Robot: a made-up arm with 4 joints.
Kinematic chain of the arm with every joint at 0, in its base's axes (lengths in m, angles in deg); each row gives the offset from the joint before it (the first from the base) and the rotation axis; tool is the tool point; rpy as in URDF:
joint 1: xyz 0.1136 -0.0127 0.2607 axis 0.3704 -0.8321 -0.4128
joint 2: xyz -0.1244 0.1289 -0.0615 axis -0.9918 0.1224 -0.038
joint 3: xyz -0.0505 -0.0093 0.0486 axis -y
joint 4: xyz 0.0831 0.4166 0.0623 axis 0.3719 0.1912 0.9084
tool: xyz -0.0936 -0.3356 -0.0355 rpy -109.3 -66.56 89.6
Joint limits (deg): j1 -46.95..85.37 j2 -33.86..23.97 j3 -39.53..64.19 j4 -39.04..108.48
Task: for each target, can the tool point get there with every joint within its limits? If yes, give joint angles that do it. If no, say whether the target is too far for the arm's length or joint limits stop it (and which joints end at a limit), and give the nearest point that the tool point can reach.
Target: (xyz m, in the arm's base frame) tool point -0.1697 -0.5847 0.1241
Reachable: no: joint limits stop it (at a limit: joint 1, joint 2, joint 3) | nearest point -0.1535 0.0326 0.0620 | short by 0.621 m
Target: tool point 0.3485 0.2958 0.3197
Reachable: yes | joints 53.90 -12.09 -22.23 64.46
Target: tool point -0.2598 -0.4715 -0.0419
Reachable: no: joint limits stop it (at a limit: joint 1, joint 2, joint 3) | nearest point -0.1977 0.0347 -0.0079 | short by 0.511 m
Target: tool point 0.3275 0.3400 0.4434
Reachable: yes | joints 40.51 -25.94 -2.27 83.07
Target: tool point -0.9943 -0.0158 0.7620
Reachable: no: too far | nearest point -0.3452 0.1473 0.3698 | short by 0.776 m
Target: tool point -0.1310 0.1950 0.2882
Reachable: yes | joints 30.44 -26.62 -22.33 -18.01
